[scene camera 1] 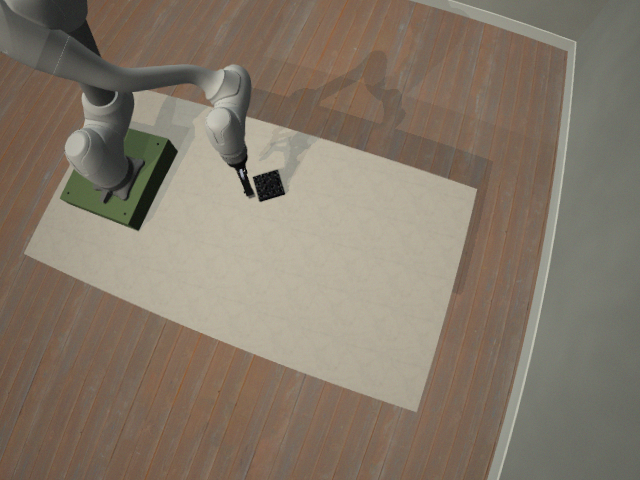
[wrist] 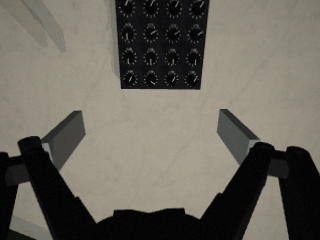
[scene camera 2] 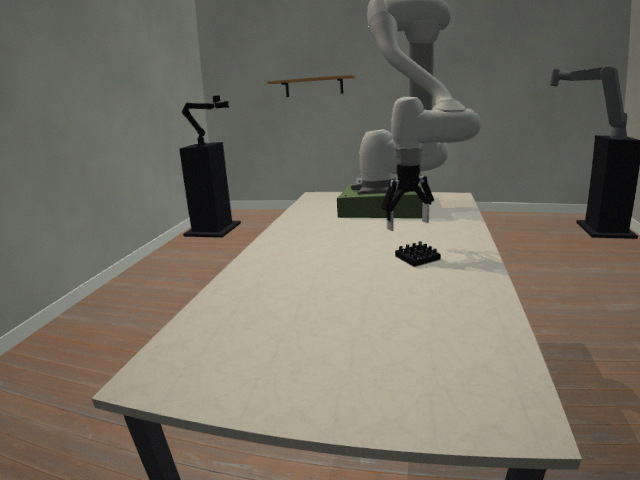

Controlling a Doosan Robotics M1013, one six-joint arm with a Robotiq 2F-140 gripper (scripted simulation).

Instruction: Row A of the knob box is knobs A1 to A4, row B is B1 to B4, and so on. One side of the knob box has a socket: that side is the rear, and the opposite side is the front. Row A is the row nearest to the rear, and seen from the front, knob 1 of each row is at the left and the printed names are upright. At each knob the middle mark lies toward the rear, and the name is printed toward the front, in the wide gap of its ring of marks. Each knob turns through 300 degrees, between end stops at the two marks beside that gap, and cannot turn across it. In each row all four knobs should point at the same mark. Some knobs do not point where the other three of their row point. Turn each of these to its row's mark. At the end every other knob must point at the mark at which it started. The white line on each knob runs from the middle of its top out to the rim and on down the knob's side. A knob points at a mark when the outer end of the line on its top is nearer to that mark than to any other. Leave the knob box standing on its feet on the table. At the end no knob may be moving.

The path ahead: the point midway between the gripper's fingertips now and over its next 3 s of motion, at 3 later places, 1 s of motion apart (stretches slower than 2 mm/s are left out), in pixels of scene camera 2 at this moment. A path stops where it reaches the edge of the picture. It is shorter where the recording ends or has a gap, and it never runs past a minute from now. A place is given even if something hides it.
My gripper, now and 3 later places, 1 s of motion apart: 408, 225; 414, 228; 414, 234; 414, 241
